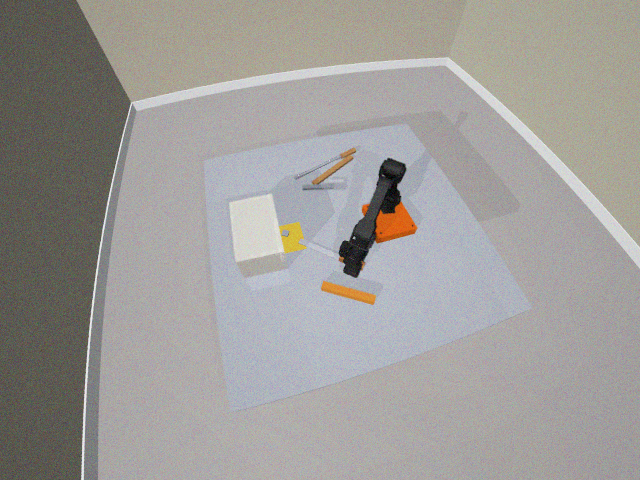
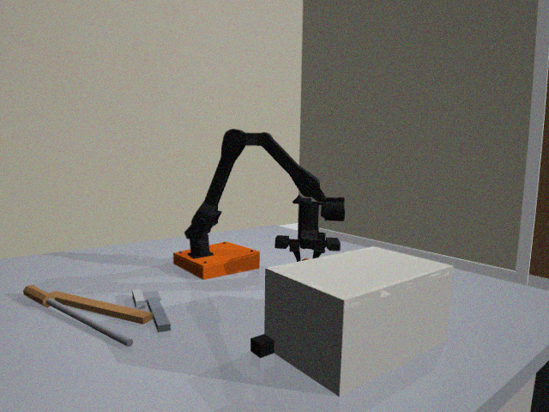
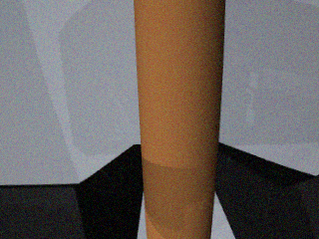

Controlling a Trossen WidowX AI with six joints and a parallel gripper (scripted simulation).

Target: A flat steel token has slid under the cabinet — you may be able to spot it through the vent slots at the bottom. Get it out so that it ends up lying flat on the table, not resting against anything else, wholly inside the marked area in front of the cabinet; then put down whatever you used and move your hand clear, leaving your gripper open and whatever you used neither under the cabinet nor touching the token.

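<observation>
Right now my gripper tip is 130 mm to the right of the orange flat bar, 60 mm short of it and 10 mm below it. From my gripper tip the other things lie so: small grey token (290 mm ahead, 200 mm to the right); then wooden stick (580 mm to the right, 10 mm ahead).
</observation>
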